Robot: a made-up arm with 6 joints. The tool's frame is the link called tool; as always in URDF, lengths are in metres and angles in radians. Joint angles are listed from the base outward.
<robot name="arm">
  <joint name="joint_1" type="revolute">
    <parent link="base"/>
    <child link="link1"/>
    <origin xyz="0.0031 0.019 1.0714"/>
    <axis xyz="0 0 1"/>
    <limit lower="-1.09" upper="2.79"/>
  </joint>
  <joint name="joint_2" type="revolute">
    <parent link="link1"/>
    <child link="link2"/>
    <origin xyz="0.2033 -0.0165 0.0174"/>
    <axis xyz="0 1 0"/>
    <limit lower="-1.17" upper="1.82"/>
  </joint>
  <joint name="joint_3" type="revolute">
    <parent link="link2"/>
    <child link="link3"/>
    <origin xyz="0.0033 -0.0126 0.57"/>
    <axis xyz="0 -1 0"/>
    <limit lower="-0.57" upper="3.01"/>
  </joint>
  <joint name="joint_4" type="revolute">
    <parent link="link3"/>
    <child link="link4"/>
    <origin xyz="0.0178 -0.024 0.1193"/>
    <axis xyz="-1 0 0"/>
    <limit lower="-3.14" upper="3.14"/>
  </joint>
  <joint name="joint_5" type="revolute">
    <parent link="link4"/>
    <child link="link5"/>
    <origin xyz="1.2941 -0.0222 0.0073"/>
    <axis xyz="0 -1 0"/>
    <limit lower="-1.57" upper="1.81"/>
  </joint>
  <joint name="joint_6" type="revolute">
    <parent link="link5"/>
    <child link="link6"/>
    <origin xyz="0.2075 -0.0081 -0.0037"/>
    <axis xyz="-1 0 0"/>
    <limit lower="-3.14" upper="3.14"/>
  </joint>
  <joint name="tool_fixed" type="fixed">
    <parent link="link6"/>
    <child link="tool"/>
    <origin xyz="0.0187 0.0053 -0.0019" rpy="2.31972 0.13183 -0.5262"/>
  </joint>
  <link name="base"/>
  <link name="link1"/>
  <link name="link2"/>
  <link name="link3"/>
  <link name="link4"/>
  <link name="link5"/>
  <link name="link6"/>
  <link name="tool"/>
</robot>
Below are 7 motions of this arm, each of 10 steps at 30 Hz.
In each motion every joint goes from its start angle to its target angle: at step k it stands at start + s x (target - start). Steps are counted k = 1, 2, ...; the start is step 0. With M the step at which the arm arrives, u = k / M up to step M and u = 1 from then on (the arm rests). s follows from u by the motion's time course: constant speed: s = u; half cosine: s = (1 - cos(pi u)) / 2; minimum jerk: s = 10 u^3 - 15 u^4 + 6 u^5.
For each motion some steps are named. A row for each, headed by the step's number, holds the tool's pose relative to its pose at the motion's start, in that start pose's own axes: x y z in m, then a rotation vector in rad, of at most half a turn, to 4 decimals.
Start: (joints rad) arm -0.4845 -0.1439 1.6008 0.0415 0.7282 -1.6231
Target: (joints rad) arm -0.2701 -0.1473 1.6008 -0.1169 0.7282 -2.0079
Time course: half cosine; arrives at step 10
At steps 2, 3, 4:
2: -0.0025 0.0086 -0.0064 0.0648 0.0024 -0.0131
3: -0.0054 0.0188 -0.0136 0.1395 0.0060 -0.0291
4: -0.0094 0.0319 -0.0221 0.2334 0.0119 -0.0507

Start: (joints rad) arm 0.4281 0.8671 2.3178 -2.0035 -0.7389 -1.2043
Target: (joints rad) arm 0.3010 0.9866 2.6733 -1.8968 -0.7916 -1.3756
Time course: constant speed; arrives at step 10
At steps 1, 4, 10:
1: 0.0008 -0.0210 0.0213 -0.0138 -0.0088 0.0121
4: 0.0056 -0.0797 0.0896 -0.0538 -0.0343 0.0507
10: 0.0245 -0.1760 0.2443 -0.1280 -0.0813 0.1367

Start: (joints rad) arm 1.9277 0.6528 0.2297 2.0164 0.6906 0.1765
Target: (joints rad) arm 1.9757 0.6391 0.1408 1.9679 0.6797 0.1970
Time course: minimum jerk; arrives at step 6
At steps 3, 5, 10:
3: 0.0166 0.0191 -0.0652 0.0291 0.0193 0.0079
5: 0.0293 0.0378 -0.1258 0.0556 0.0377 0.0142
10: 0.0301 0.0393 -0.1305 0.0576 0.0391 0.0146

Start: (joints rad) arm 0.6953 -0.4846 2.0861 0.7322 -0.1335 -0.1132
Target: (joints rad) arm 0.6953 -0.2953 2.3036 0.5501 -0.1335 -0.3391
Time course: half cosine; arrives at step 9
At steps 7, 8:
7: -0.0526 -0.0348 0.0365 0.3169 -0.0742 -0.1571
8: -0.0583 -0.0375 0.0404 0.3480 -0.0812 -0.1728

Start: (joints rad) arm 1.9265 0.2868 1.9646 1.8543 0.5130 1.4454
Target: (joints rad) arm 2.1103 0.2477 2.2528 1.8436 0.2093 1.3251
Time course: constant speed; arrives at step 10
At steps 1, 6, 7, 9, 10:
1: -0.0076 -0.0423 0.0338 -0.0132 -0.0035 -0.0554
6: -0.0863 -0.2411 0.2050 -0.0677 -0.0275 -0.3421
7: -0.1099 -0.2775 0.2393 -0.0764 -0.0335 -0.4011
9: -0.1643 -0.3461 0.3072 -0.0920 -0.0467 -0.5205
10: -0.1951 -0.3780 0.3408 -0.0989 -0.0539 -0.5809

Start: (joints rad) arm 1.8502 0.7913 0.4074 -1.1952 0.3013 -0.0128
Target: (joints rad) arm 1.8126 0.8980 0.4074 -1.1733 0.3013 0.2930
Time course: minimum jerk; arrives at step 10
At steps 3, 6, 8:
3: 0.0254 0.0170 0.0168 -0.0468 0.0014 0.0359
6: 0.1034 0.0735 0.0726 -0.1986 0.0018 0.1457
8: 0.1406 0.1030 0.1017 -0.2759 -0.0001 0.1978

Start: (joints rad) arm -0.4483 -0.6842 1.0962 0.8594 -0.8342 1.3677
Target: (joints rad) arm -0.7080 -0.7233 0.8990 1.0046 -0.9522 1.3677
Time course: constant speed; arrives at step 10
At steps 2, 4, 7, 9, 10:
2: -0.0096 0.0150 -0.0308 -0.0917 0.0103 -0.0118
4: -0.0192 0.0262 -0.0614 -0.1835 0.0185 -0.0254
7: -0.0333 0.0359 -0.1065 -0.3214 0.0269 -0.0492
9: -0.0427 0.0380 -0.1355 -0.4133 0.0300 -0.0672
10: -0.0472 0.0377 -0.1496 -0.4592 0.0308 -0.0768

